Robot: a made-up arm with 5 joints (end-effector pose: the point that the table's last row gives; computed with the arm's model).
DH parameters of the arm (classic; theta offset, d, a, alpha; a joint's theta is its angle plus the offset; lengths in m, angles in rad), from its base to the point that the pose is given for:
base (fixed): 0 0.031 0 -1.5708
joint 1: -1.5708 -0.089 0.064 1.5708
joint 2: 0 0.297 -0.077 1.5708
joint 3: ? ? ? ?
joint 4: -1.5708 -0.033 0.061 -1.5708
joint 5: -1.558 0 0.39 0
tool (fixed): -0.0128 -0.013 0 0
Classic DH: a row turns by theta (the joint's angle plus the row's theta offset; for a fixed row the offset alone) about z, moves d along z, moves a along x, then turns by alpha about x.
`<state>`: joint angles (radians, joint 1 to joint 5).
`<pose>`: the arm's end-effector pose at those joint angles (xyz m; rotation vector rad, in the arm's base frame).
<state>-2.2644 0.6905 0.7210 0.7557 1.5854</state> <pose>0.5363 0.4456 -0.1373 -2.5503 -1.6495 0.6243</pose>
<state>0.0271 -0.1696 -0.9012 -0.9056 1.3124</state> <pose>-0.6078 0.5407 -0.1837 -0.0456 1.2000 1.6511</pose>
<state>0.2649 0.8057 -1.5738 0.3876 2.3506</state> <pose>-0.3152 0.5123 -0.1165 1.2711 1.0317 0.9721</pose>
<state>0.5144 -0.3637 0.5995 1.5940 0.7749</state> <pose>0.0012 0.1099 0.5214 1.6895 -0.9392 0.4355</pose>
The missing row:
joint 3: 0 -0.31 -0.084 1.5708
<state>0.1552 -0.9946 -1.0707 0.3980 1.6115</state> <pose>-0.1456 0.3022 0.7428 2.0090 -0.0854 1.3485</pose>
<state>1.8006 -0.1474 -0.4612 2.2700 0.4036</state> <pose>-0.0535 0.1086 0.0089 1.2501 0.6676 -2.1182</pose>
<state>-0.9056 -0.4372 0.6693 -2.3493 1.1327</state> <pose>0.1734 0.0409 -0.0623 -1.3702 0.1129 -0.6189</pose>
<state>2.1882 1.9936 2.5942 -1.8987 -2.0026</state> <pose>0.0137 -0.5669 0.3123 0.9240 -0.7941 -1.2525</pose>
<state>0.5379 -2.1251 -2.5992 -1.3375 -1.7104</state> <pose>0.0994 -0.0090 0.4079 0.6166 0.4442 0.7839</pose>
